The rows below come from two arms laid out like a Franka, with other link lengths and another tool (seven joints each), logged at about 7 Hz.
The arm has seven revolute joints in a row. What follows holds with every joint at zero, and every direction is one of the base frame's.
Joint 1 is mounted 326.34 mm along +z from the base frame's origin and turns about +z.
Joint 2 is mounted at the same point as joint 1 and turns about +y.
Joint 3 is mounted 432.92 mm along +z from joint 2 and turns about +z.
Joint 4 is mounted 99.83 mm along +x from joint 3 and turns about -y.
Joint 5 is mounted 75.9 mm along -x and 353.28 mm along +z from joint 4 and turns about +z.
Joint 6 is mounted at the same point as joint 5 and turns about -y.
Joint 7 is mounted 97.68 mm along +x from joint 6 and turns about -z.
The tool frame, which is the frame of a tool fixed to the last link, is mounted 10 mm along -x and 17 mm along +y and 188.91 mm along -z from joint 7; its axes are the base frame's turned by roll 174.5, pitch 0 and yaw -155.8 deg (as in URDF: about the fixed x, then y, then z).
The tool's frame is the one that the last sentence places.
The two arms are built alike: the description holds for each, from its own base.
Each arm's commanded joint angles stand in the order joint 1, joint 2, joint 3, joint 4, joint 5, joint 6, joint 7.
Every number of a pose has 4 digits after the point. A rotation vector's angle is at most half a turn.
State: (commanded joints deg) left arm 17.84 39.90 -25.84 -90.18 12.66 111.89 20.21; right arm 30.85 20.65 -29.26 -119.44 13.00 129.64 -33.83
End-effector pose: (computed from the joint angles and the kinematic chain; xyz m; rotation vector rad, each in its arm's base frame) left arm 0.7139 -0.0029 0.2473 -0.1921 -2.8900 -0.0306; right arm 0.5779 0.0570 0.2965 1.2906 -2.6844 -0.2040
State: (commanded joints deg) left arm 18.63 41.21 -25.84 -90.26 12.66 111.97 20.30; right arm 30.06 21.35 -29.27 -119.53 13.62 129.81 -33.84
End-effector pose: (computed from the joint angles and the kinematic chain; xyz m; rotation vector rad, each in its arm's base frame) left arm 0.7118 0.0061 0.2314 -0.1754 -2.8700 -0.0151; right arm 0.5785 0.0495 0.2898 1.2583 -2.6930 -0.2122
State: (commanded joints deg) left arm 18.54 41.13 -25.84 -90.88 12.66 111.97 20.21; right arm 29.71 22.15 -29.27 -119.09 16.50 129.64 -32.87
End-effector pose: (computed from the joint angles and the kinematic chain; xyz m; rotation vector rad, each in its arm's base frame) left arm 0.7079 0.0040 0.2286 -0.1793 -2.8606 -0.0165; right arm 0.5821 0.0513 0.2851 1.1861 -2.7358 -0.2554
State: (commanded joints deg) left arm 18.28 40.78 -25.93 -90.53 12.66 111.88 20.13; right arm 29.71 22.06 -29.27 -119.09 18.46 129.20 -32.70
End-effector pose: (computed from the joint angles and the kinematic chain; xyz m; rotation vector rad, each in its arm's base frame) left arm 0.7104 0.0006 0.2350 -0.1835 -2.8706 -0.0200; right arm 0.5815 0.0548 0.2858 1.1534 -2.7567 -0.2945
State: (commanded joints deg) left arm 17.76 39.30 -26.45 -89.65 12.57 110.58 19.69; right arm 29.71 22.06 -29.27 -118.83 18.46 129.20 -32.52
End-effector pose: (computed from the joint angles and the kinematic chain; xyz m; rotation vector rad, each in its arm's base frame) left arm 0.7131 -0.0087 0.2583 -0.1914 -2.8877 -0.0324; right arm 0.5834 0.0553 0.2873 1.1523 -2.7618 -0.2923
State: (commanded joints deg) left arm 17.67 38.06 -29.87 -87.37 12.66 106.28 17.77; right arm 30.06 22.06 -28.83 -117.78 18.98 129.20 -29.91
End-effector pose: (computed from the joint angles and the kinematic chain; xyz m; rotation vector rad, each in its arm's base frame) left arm 0.7114 -0.0381 0.2929 -0.2120 -2.8822 -0.0244; right arm 0.5907 0.0662 0.2930 1.1121 -2.7978 -0.2944
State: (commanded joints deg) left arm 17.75 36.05 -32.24 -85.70 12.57 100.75 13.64; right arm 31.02 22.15 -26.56 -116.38 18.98 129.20 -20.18
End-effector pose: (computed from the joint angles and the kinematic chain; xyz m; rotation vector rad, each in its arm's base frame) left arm 0.6991 -0.0542 0.3295 -0.1551 -2.8548 -0.0503; right arm 0.5977 0.1031 0.2973 0.9592 -2.8663 -0.2969
